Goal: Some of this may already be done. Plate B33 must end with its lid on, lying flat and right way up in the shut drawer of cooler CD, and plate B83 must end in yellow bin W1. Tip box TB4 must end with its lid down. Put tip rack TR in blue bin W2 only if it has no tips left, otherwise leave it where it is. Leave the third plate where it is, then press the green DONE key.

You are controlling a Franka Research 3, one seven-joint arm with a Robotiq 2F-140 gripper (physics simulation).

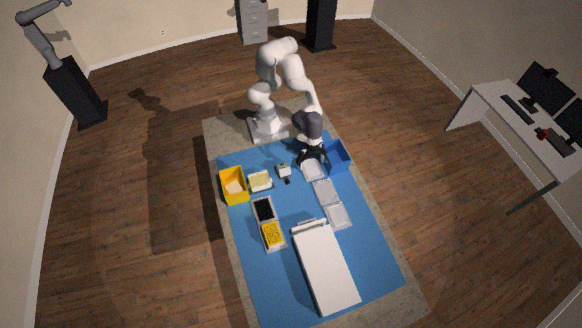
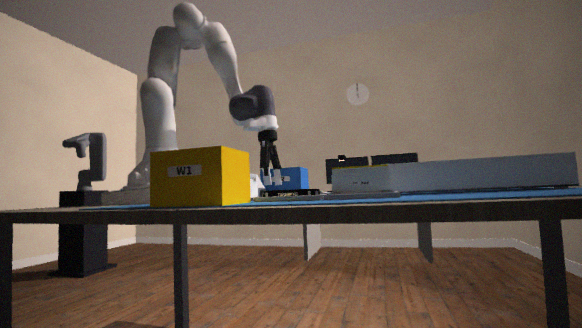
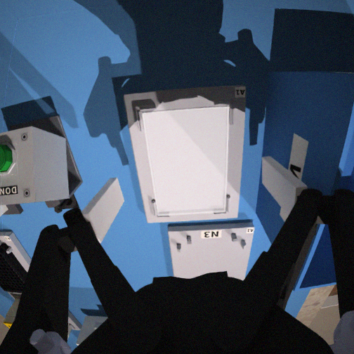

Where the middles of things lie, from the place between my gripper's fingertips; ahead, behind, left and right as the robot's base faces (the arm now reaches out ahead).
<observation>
I see the yellow-topped tip rack [image 2: 358, 179] 310 mm ahead of my hand, 400 mm to the right of it and 10 mm below it. Also, from my hand: white cooler [image 1: 330, 281] (560 mm ahead, 230 mm to the right, 10 mm below).
</observation>
